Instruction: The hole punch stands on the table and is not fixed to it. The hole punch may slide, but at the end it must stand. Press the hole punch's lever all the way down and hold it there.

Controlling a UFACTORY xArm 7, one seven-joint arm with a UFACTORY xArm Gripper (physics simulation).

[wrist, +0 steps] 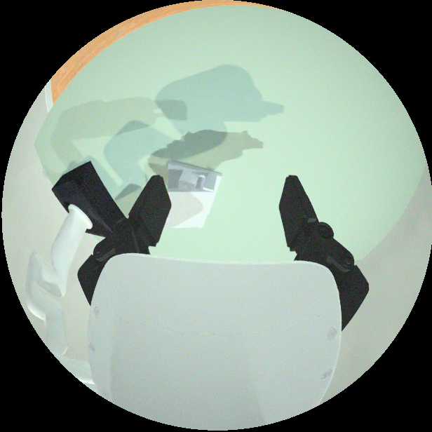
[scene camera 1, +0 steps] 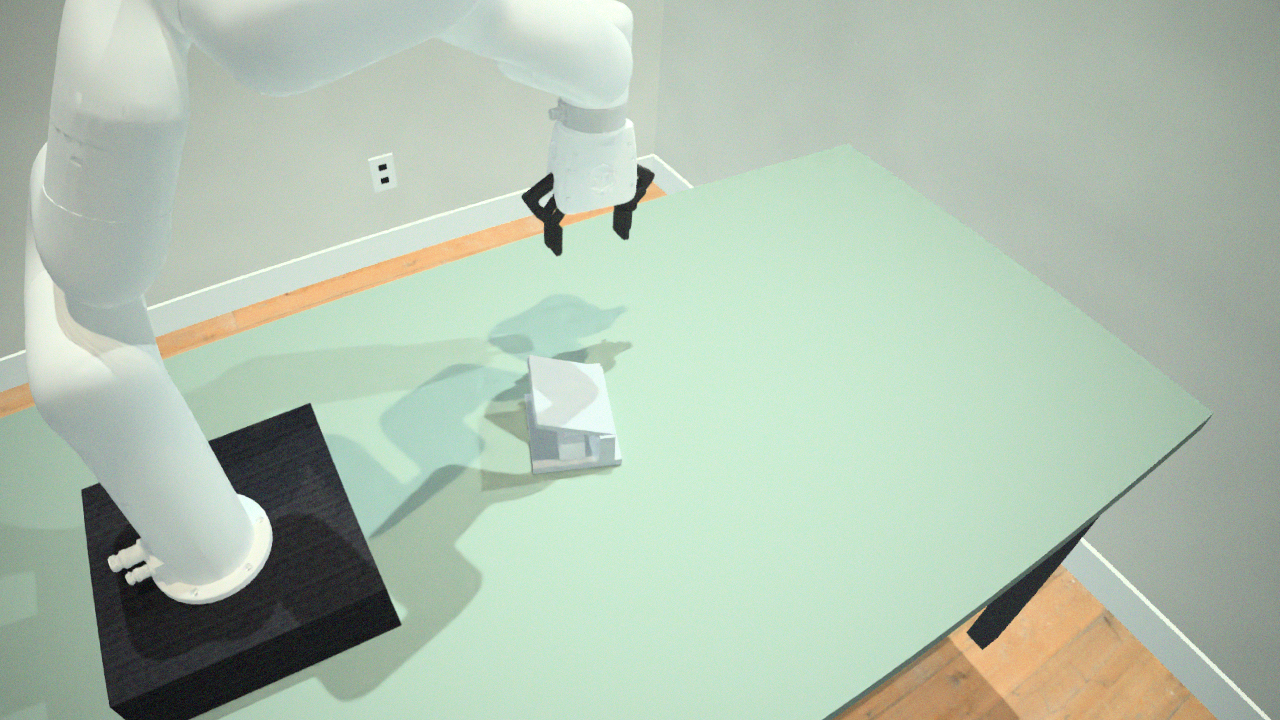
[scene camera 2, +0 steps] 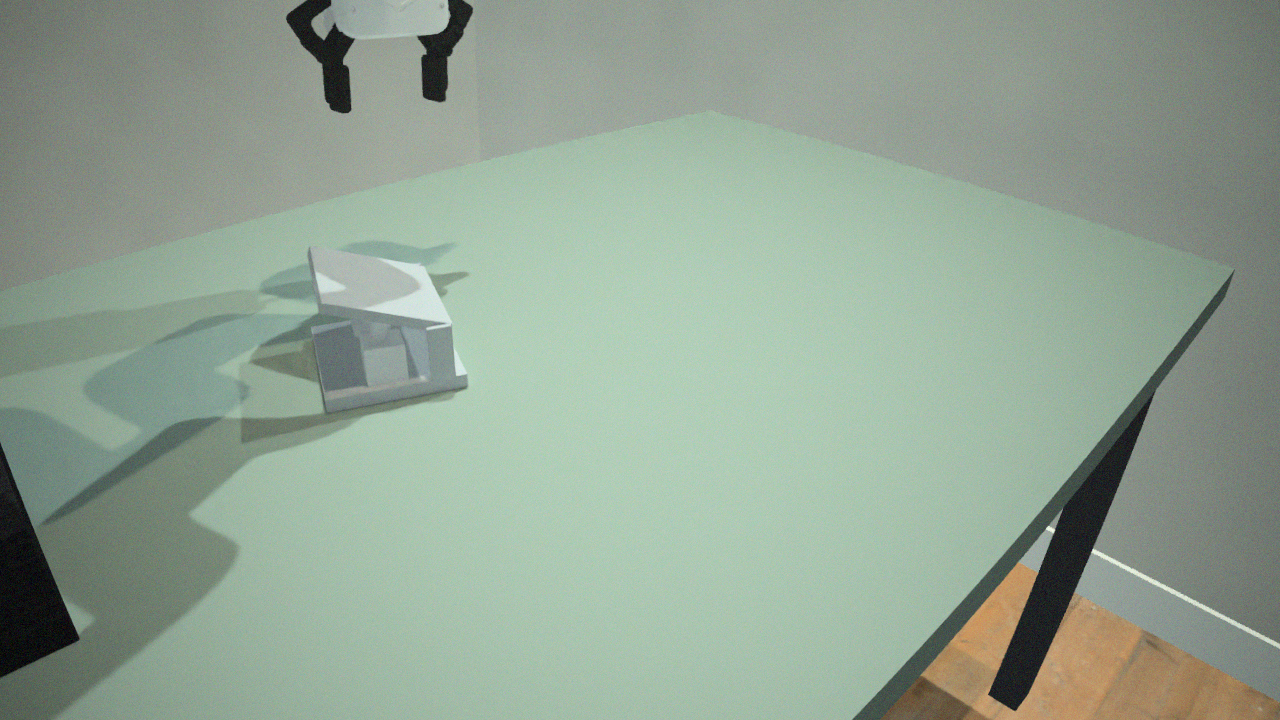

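Observation:
The light grey hole punch stands upright on the green table. Its broad lever is a flat plate that slopes, raised at its far end in the scene views and low at the near end, with a gap over the base. My gripper is open, with nothing between its fingers. It hangs high above the table, apart from the hole punch. In the wrist view the hole punch lies between the fingers' lines of sight, close beside the left finger.
The green table carries the arm's black base block left of the hole punch. Shadows of the arm fall around the hole punch. A grey wall stands behind the table.

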